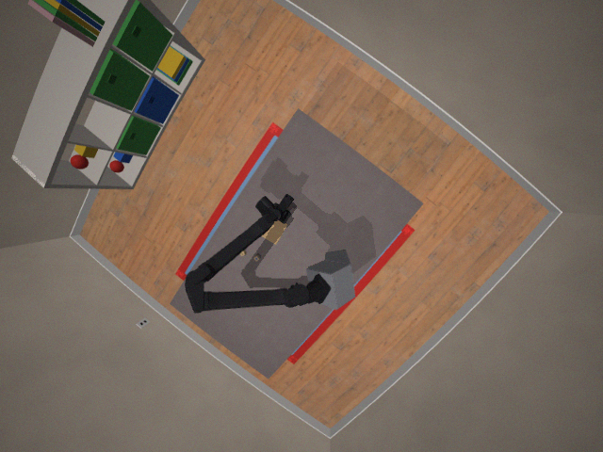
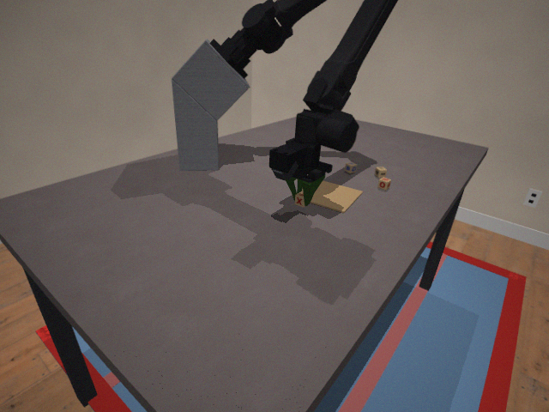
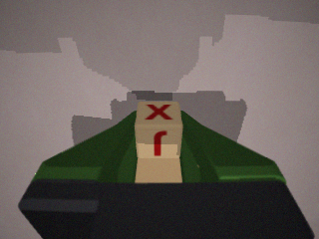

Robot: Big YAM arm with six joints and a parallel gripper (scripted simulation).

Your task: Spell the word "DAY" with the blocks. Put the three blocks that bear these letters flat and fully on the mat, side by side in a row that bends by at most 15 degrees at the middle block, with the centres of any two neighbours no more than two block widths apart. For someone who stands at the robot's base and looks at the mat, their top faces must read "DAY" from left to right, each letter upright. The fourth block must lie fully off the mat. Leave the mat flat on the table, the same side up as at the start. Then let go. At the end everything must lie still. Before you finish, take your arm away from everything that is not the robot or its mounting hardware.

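Now: the tan mat 12 cm to the left of my hand and 3 cm below it. Also, from my hand: wooden block (right at my hand).
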